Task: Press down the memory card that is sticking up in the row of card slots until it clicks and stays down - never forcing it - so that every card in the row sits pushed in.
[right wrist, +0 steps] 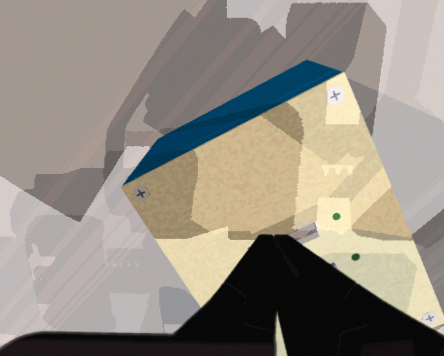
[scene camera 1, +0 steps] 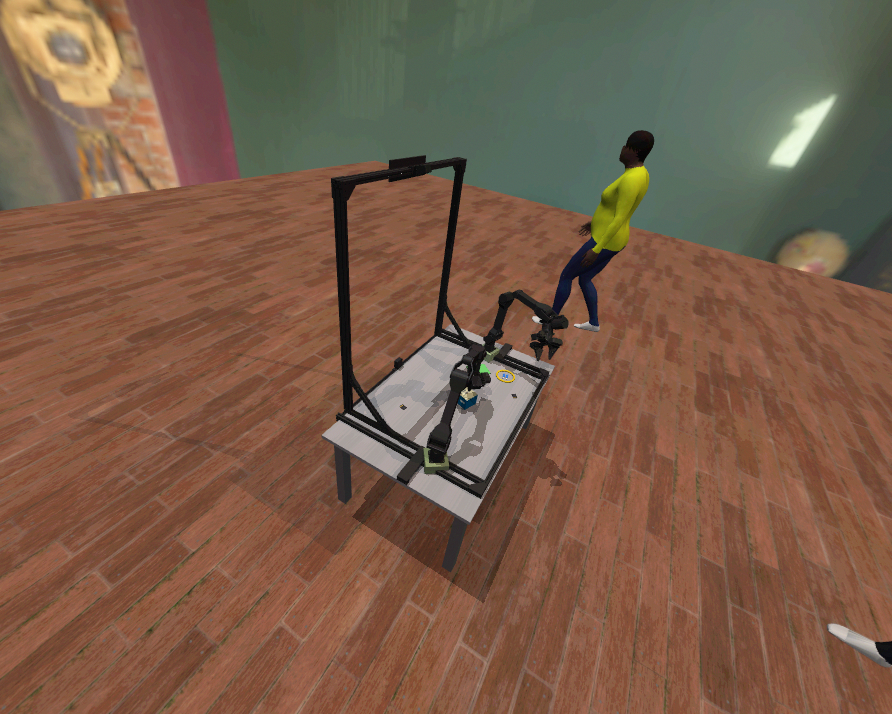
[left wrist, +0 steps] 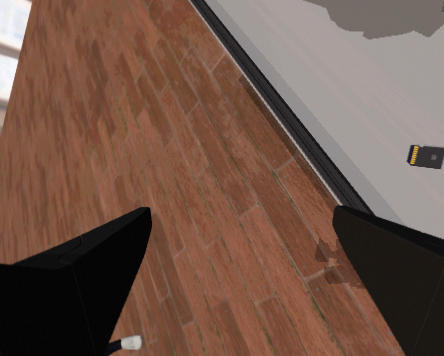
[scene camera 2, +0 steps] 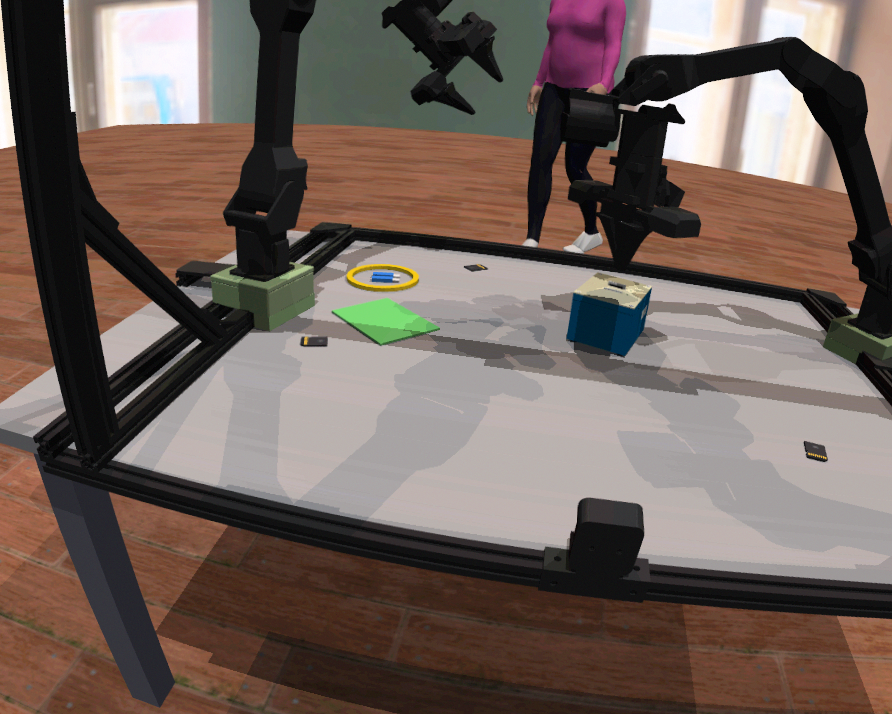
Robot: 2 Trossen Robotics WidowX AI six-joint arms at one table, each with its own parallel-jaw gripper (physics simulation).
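Seen in the pictures: left gripper, fingertip midpoint: (scene camera 1: pixel 543 360) (left wrist: pixel 242 215) (scene camera 2: pixel 488 97); right gripper, fingertip midpoint: (right wrist: pixel 272 249) (scene camera 1: pixel 468 390) (scene camera 2: pixel 620 269); left arm's base, origin of the base link: (scene camera 1: pixel 488 348) (scene camera 2: pixel 262 270); right arm's base, origin of the base link: (scene camera 1: pixel 436 456) (scene camera 2: pixel 872 328).
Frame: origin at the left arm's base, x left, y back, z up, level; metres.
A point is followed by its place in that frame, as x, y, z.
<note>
A blue box (scene camera 1: pixel 467 402) {0.218, -0.465, -0.008} (scene camera 2: pixel 606 324) {0.118, -0.432, -0.020} (right wrist: pixel 240 111) {0.221, -0.440, -0.013} with a cream top (right wrist: pixel 245 170) {0.208, -0.433, 0.010} stands on the table. A card slot piece (right wrist: pixel 305 231) {0.179, -0.438, 0.013} shows on the top in the right wrist view, partly behind the fingers; a second slot is mostly hidden, and card heights cannot be told. Two green dots lie beside the slots. My right gripper (scene camera 2: pixel 621 262) {0.190, -0.430, 0.031} (right wrist: pixel 272 249) {0.190, -0.430, 0.031} is shut and empty, pointing down just above the box top; contact cannot be told. My left gripper (scene camera 1: pixel 546 353) {0.404, -0.147, 0.224} (scene camera 2: pixel 487 96) {0.404, -0.147, 0.224} (left wrist: pixel 242 215) {0.404, -0.147, 0.224} is open and empty, high beyond the table edge.
Loose memory cards (scene camera 2: pixel 313 340) {-0.046, -0.116, -0.055} (scene camera 2: pixel 476 267) {0.327, -0.179, -0.055} (scene camera 2: pixel 815 451) {-0.003, -0.700, -0.055} (left wrist: pixel 427 157) {0.326, -0.176, -0.055} lie on the table. A yellow ring (scene camera 2: pixel 383 288) {0.148, -0.104, -0.052} surrounds small blue items (scene camera 2: pixel 385 276) {0.191, -0.083, -0.050}, near a green sheet (scene camera 2: pixel 383 320) {0.049, -0.159, -0.054}. A black block (scene camera 2: pixel 608 532) {-0.270, -0.507, -0.011} stands on the frame rail. Dark shadows cross the table.
</note>
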